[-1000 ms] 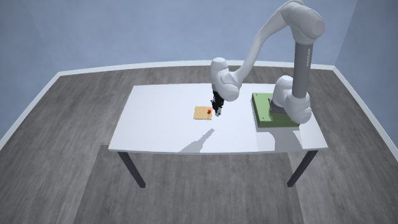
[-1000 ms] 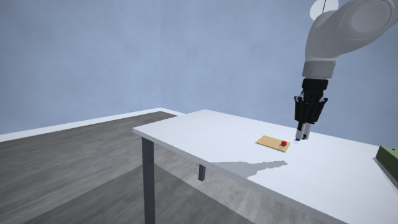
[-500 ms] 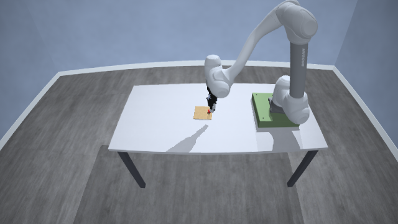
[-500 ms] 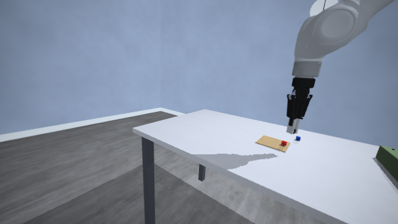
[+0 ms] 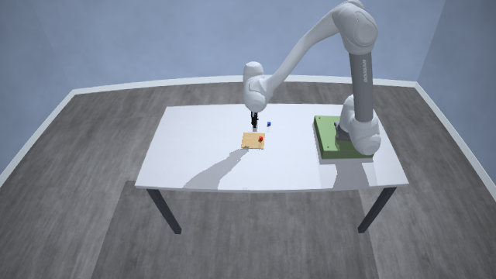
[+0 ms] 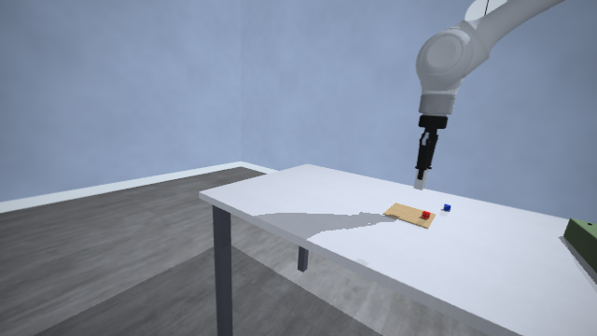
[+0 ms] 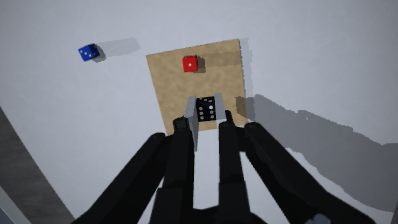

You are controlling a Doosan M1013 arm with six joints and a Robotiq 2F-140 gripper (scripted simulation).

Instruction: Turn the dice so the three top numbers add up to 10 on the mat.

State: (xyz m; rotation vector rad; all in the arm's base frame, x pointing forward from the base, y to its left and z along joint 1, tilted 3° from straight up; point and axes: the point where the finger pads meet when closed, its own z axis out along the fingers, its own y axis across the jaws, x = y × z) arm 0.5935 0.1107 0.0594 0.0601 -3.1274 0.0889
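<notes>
My hand is 14 cm above the tan mat, 2 cm to the left of it and 2 cm short of it. From my hand the other things lie so: black die (2 cm below); blue die (18 cm to the right, 13 cm below, 6 cm behind); red die (12 cm below, 3 cm behind, 2 cm to the right).
</notes>
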